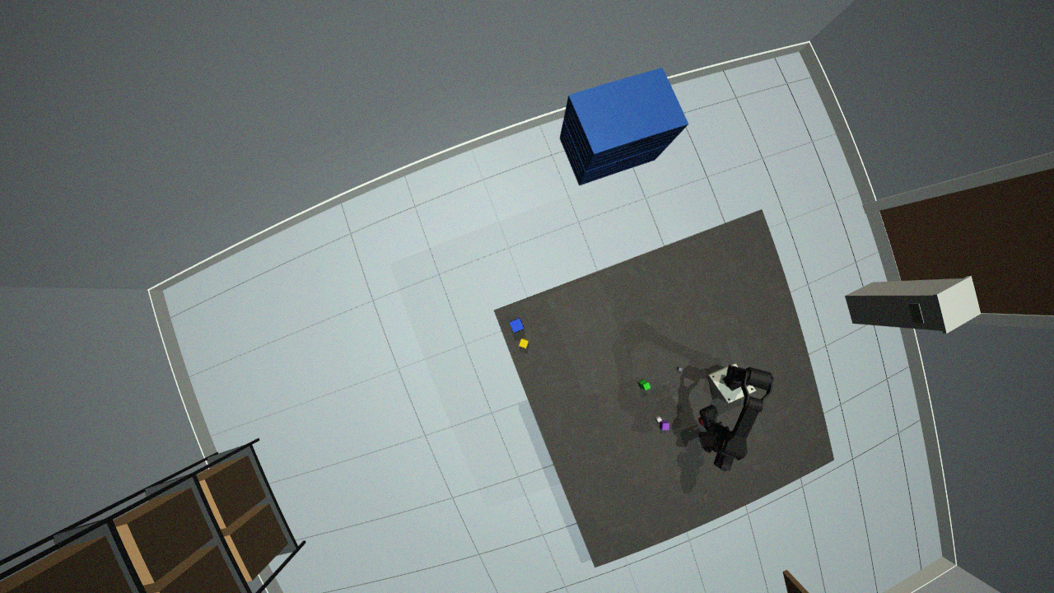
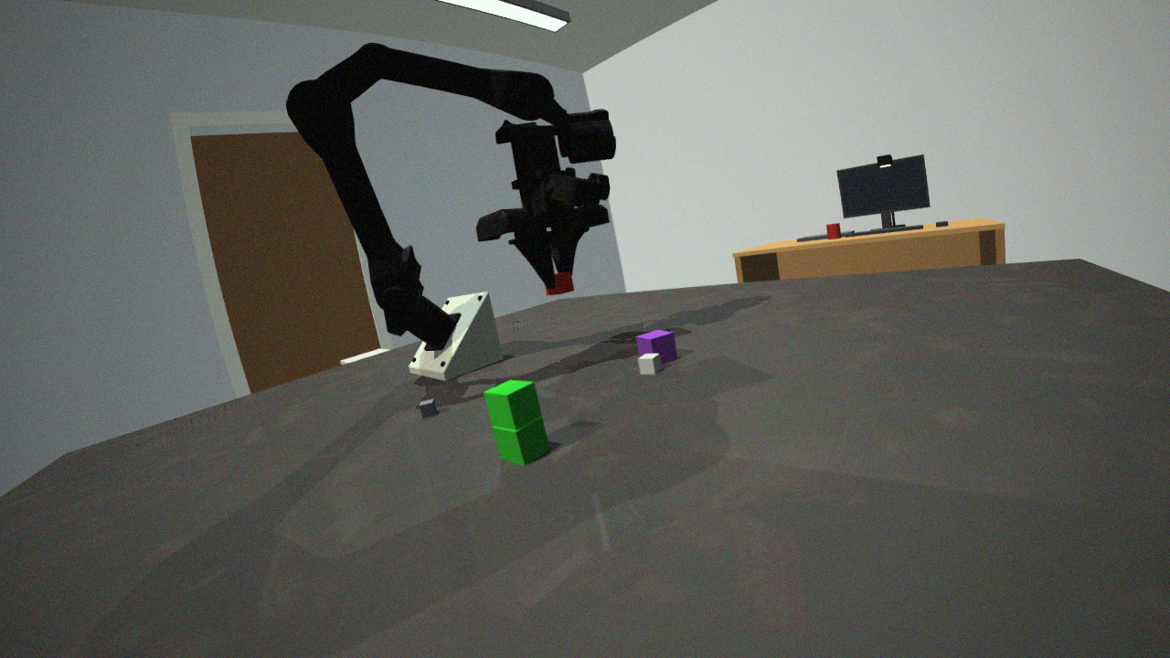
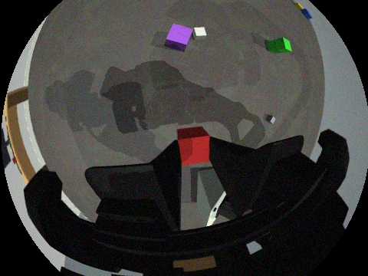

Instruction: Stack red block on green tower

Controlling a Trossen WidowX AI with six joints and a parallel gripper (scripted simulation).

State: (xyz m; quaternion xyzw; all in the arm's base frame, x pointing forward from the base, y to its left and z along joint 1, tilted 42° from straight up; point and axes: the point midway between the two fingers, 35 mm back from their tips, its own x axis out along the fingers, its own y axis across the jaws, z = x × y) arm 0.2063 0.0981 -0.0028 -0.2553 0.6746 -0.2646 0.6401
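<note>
Now: gripper tip 150 mm short of the small white cube, 90 mm above it and 40 mm to the left of it. Also, from my gripper tip: tiny grey cube: 210 mm to the right, 90 mm below, 20 mm behind; purple cube: 140 mm ahead, 80 mm below, 10 mm to the right; red block: right at my gripper tip.
</note>
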